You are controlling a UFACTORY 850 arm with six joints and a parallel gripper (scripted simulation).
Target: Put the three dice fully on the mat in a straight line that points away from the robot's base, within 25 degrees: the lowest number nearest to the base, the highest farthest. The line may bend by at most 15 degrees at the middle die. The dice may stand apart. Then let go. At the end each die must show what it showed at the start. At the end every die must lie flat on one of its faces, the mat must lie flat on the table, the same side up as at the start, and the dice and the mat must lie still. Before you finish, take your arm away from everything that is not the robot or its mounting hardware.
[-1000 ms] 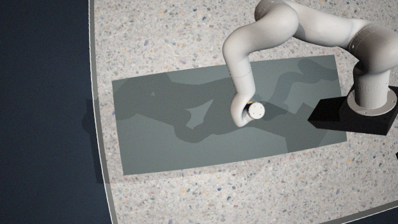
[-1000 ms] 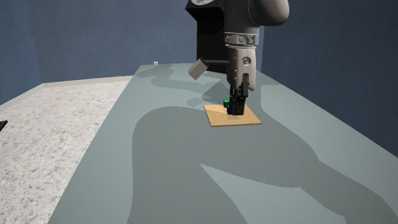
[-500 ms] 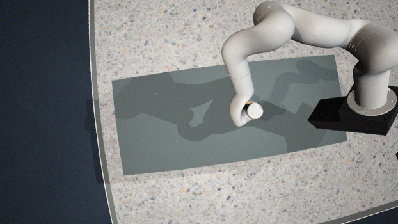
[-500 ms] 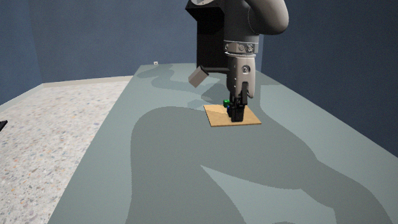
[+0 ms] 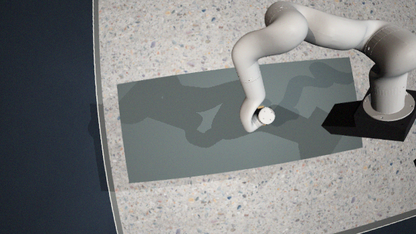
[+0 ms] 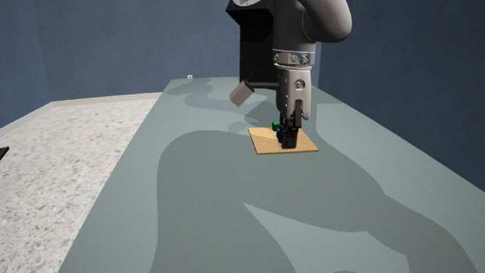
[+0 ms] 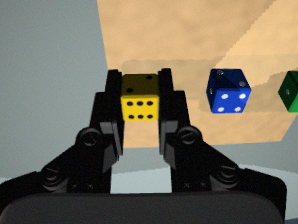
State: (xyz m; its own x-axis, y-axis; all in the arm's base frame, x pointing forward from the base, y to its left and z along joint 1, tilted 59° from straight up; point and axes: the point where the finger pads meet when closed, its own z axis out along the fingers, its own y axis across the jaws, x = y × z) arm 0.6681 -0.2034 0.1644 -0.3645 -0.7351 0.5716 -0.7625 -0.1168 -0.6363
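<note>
Right now the yellow die is 10 mm below my hand. The rest, counted from my hand: blue die 50 mm behind, 20 mm to the left, 20 mm below; then tan mat 50 mm behind, 20 mm to the left, 30 mm below; then green die 90 mm behind, 40 mm to the left, 20 mm below.
</note>
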